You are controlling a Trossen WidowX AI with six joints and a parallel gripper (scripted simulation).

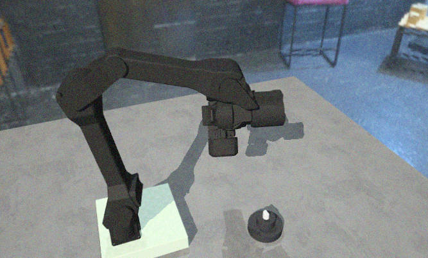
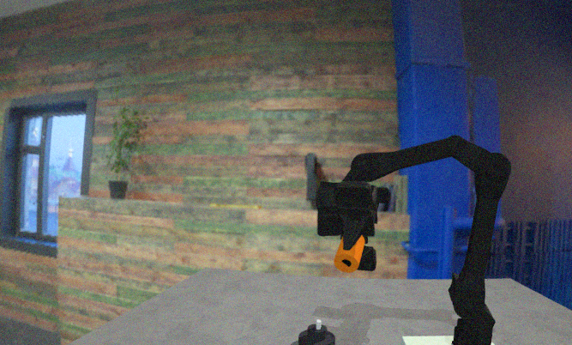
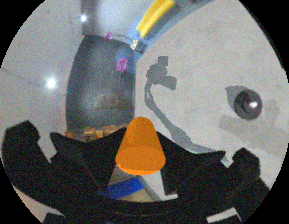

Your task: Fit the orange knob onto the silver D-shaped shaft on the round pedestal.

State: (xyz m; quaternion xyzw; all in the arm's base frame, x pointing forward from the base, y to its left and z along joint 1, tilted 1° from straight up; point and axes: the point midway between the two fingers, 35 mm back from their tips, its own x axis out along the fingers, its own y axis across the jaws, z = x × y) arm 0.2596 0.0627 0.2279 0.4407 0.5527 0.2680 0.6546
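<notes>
Right now my gripper tip is 1 cm past the orange knob, 3 cm to the left of it and 2 cm below it. Round my gripper tip: round black pedestal (5 cm ahead, 18 cm to the right, 22 cm below).
</notes>
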